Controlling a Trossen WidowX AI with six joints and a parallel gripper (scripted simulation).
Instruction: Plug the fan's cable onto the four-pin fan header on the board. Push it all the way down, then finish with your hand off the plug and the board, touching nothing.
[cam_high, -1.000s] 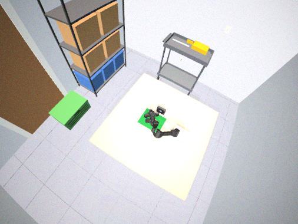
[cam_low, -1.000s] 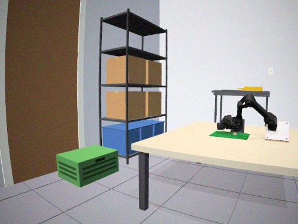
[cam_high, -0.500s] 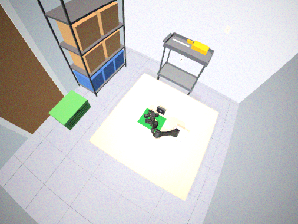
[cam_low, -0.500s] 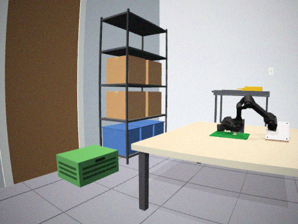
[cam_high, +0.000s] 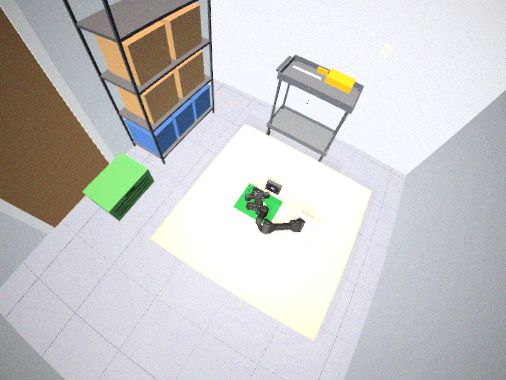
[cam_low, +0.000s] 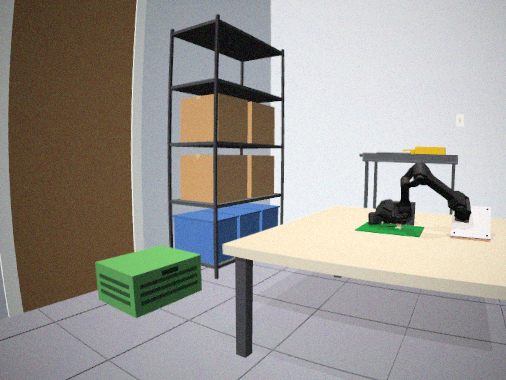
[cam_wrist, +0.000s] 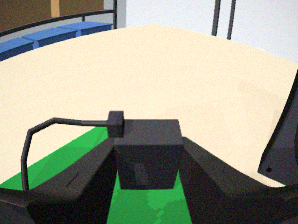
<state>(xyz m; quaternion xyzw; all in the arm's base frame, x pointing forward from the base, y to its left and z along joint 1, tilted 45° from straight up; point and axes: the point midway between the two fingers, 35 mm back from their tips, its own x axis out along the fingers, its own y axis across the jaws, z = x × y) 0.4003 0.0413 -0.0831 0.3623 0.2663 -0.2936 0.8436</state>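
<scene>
My gripper tip is 1 cm above the dark grey fan plug. Also, from my gripper tip: black fan: 12 cm behind, 7 cm to the right, 3 cm above; green board: 10 cm behind, 8 cm to the left, 5 cm below.
</scene>
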